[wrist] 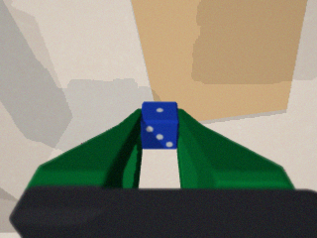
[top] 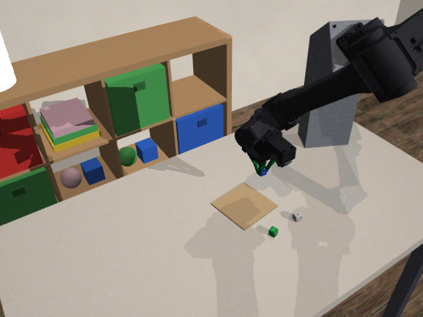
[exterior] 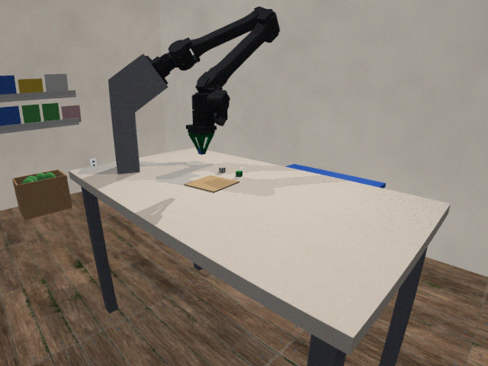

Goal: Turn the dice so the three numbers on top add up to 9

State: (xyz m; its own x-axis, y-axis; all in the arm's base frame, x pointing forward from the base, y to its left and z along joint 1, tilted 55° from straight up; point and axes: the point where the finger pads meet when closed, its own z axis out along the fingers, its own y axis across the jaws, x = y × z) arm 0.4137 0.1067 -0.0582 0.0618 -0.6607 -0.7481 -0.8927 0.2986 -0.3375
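Right now my hand is 60 mm short of the tan mat and 110 mm above it. The rest, counted from my hand: green die: 40 mm ahead, 140 mm to the left, 100 mm below; then blue die: right at my hand; then white die: 50 mm behind, 120 mm to the left, 100 mm below.
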